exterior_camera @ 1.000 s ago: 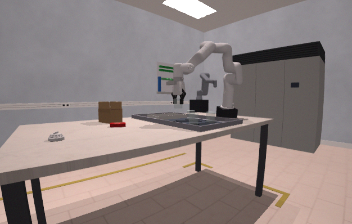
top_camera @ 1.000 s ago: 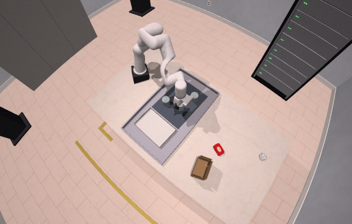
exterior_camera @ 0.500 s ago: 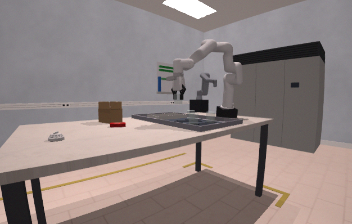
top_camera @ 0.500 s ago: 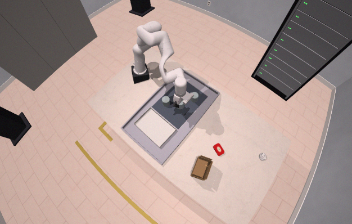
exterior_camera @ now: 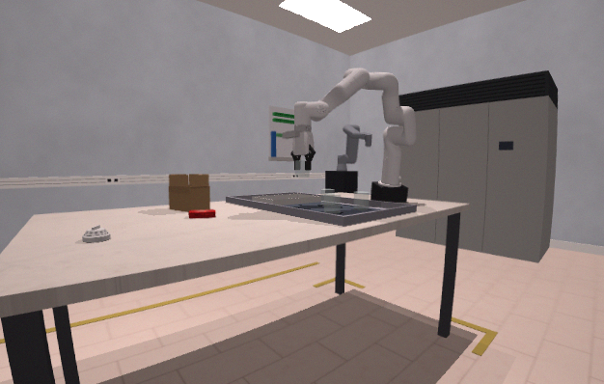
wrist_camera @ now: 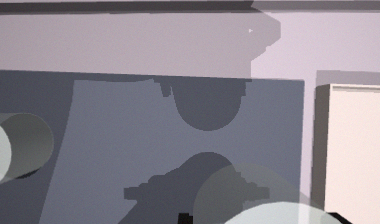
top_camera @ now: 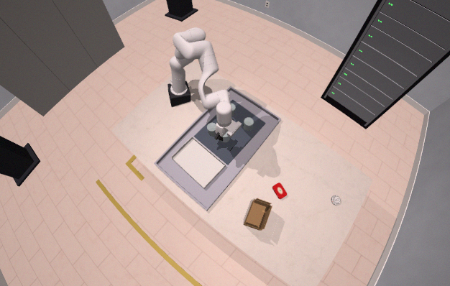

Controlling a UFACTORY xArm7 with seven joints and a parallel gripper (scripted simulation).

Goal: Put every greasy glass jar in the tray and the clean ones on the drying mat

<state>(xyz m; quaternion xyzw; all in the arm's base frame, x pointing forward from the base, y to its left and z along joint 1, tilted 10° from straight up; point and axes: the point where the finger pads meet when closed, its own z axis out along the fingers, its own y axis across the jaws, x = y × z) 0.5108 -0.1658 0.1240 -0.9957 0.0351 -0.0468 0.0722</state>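
The pale tray lies 19 cm to the right of my hand, 17 cm below it and 8 cm behind it. The rest, counted from my hand: dark drying mat: 18 cm below, 13 cm to the left, 4 cm behind; cardboard box: 42 cm ahead, 26 cm to the right, 12 cm below; red flat object: 45 cm ahead, 17 cm below, 7 cm to the right.
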